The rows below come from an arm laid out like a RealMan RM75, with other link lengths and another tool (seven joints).
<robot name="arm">
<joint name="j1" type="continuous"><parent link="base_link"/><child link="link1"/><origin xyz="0 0 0.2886" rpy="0 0 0"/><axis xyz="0 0 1"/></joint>
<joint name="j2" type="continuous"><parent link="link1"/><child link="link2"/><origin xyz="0 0 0" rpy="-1.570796 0 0"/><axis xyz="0 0 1"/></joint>
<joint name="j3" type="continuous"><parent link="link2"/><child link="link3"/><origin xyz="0 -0.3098 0" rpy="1.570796 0 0"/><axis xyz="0 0 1"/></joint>
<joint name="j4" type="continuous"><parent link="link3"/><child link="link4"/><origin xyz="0 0 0" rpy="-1.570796 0 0"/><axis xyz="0 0 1"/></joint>
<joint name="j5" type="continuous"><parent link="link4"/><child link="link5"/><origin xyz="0 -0.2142 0" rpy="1.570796 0 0"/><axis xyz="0 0 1"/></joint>
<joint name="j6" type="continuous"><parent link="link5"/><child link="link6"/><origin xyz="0 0 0" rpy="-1.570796 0 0"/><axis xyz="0 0 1"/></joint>
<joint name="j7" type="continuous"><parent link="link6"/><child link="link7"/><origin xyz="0 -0.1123 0" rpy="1.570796 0 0"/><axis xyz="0 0 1"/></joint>
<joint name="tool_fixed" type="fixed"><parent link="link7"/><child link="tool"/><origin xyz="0.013 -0.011 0.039" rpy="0.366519 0 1.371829"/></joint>
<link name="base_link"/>
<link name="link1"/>
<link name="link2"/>
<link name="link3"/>
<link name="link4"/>
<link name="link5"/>
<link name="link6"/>
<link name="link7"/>
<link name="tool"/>
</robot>
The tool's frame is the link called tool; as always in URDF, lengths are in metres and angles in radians. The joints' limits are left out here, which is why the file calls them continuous.
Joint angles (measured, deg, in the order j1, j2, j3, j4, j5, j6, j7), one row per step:
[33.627, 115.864, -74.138, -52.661, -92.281, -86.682, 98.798]
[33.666, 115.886, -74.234, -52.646, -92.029, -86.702, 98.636]
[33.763, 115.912, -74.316, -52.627, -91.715, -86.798, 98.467]
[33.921, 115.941, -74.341, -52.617, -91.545, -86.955, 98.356]
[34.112, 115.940, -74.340, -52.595, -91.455, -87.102, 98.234]
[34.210, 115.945, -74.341, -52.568, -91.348, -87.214, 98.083]
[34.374, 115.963, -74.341, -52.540, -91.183, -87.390, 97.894]
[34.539, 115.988, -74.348, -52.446, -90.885, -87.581, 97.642]
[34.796, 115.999, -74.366, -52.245, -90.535, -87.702, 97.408]
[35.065, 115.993, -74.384, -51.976, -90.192, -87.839, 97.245]
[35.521, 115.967, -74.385, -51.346, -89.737, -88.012, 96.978]
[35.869, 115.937, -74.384, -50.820, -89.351, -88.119, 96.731]
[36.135, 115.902, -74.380, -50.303, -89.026, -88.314, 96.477]
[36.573, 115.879, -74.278, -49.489, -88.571, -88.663, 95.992]
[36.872, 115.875, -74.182, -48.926, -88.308, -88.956, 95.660]
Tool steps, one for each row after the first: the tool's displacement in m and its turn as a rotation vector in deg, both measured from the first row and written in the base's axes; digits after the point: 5 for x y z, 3 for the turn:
[-0.00097, -0.00008, -0.00023, -0.007, 0.215, 0.203]
[-0.00251, -0.00012, -0.00038, -0.064, 0.512, 0.491]
[-0.00414, -0.00005, -0.00051, -0.171, 0.708, 0.811]
[-0.00562, 0.00026, -0.00045, -0.244, 0.811, 1.152]
[-0.00652, 0.00034, -0.00042, -0.277, 0.929, 1.405]
[-0.00808, 0.00046, -0.00042, -0.349, 1.123, 1.783]
[-0.00979, 0.00051, -0.00048, -0.430, 1.451, 2.160]
[-0.01177, 0.00099, -0.00062, -0.506, 1.804, 2.488]
[-0.01352, 0.00143, -0.00079, -0.653, 2.141, 2.713]
[-0.01549, 0.00229, -0.00134, -0.920, 2.579, 2.902]
[-0.01689, 0.00302, -0.00173, -1.089, 2.938, 3.026]
[-0.01764, 0.00328, -0.00210, -1.324, 3.249, 3.127]
[-0.01896, 0.00376, -0.00264, -1.635, 3.765, 3.362]
[-0.01980, 0.00394, -0.00305, -1.888, 4.104, 3.536]

